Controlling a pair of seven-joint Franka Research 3 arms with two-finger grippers.
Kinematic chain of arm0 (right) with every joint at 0, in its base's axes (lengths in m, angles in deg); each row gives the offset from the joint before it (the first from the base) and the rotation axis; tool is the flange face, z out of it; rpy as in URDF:
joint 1: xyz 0 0 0.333 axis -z
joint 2: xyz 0 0 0 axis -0.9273 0.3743 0
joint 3: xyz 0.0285 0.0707 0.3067 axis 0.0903 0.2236 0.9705
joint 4: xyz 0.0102 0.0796 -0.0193 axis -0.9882 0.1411 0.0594
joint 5: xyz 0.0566 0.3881 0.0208 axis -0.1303 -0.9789 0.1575
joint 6: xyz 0 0 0 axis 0.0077 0.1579 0.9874
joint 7: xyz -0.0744 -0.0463 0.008 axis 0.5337 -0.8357 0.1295
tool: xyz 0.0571 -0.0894 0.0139 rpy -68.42 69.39 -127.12
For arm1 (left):
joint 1: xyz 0 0 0.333 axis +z
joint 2: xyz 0 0 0 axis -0.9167 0.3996 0
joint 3: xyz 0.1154 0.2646 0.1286 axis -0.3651 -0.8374 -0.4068
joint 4: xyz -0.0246 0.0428 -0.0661 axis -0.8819 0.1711 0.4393
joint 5: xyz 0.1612 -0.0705 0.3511 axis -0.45 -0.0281 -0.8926
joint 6: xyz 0 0 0 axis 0.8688 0.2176 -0.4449
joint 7: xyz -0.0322 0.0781 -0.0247 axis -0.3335 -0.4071 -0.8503
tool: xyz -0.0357 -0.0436 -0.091 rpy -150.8 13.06 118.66
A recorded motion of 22 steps. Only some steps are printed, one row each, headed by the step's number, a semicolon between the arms.
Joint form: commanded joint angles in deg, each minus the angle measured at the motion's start. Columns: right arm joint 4, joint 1, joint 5, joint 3, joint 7, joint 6, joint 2; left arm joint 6, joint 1, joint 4, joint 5, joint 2, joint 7, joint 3.
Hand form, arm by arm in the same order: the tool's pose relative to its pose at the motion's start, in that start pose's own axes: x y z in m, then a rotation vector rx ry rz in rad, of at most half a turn. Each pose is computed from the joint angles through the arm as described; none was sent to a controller.
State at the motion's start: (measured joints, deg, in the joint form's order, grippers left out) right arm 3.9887 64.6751 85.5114 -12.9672 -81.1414 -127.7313 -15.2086; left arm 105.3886 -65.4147 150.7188 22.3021 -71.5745 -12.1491 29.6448
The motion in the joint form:
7: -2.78 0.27 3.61 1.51 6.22 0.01 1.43; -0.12 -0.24 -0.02 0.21 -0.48 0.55 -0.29
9: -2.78 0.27 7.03 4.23 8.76 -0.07 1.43; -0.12 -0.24 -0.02 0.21 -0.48 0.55 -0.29
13: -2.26 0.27 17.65 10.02 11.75 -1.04 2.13; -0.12 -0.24 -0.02 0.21 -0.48 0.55 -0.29
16: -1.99 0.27 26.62 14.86 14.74 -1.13 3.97; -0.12 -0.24 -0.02 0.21 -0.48 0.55 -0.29
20: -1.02 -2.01 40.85 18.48 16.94 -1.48 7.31; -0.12 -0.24 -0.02 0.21 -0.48 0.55 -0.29
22: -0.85 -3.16 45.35 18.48 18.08 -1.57 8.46; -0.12 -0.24 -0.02 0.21 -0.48 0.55 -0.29
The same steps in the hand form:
7: 0.0084 -0.0041 -0.0093 -0.0630 0.0217 0.0897; -0.0030 -0.0012 -0.0039 -0.0060 0.0050 0.0093
9: 0.0099 -0.0237 -0.0099 -0.1216 0.0270 0.0892; -0.0030 -0.0012 -0.0039 -0.0060 0.0050 0.0093
13: 0.0165 -0.0597 -0.0044 -0.3019 0.0493 0.0429; -0.0030 -0.0012 -0.0039 -0.0060 0.0050 0.0093
16: 0.0258 -0.0897 0.0092 -0.4482 0.0607 0.0067; -0.0030 -0.0012 -0.0039 -0.0060 0.0050 0.0093
20: 0.0417 -0.1243 0.0352 -0.6772 0.0846 -0.0805; -0.0030 -0.0012 -0.0039 -0.0060 0.0050 0.0093
22: 0.0477 -0.1298 0.0426 -0.7494 0.0984 -0.0916; -0.0030 -0.0012 -0.0039 -0.0060 0.0050 0.0093

